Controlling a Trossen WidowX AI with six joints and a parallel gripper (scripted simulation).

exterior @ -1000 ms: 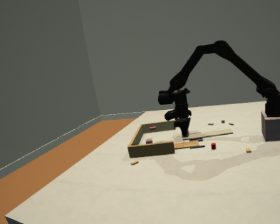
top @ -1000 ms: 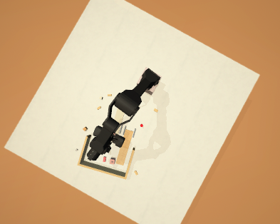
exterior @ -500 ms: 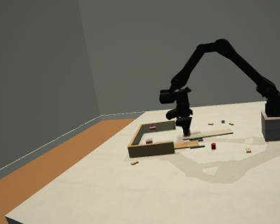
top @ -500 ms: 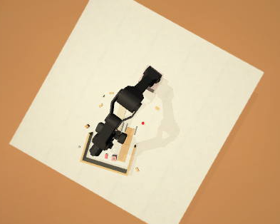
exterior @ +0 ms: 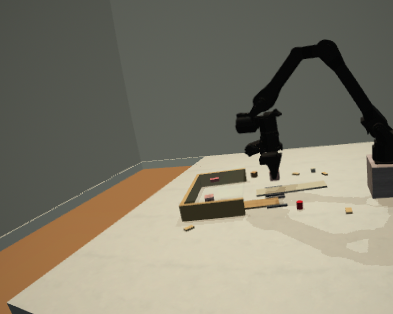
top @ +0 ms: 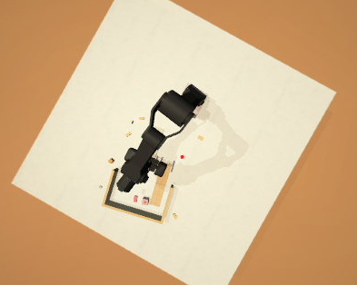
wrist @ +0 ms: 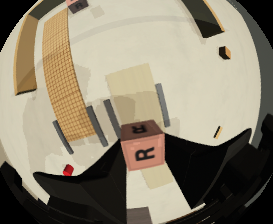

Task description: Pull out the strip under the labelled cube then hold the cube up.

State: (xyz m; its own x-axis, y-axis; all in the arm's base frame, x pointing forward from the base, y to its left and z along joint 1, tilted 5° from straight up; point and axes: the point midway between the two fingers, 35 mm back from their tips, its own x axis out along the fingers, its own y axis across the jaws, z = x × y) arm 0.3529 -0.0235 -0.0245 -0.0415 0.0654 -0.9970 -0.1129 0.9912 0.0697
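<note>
Now: the small red cylinder 10 cm behind my gripper tip, 13 cm to the left of it and 4 cm below it.
</note>
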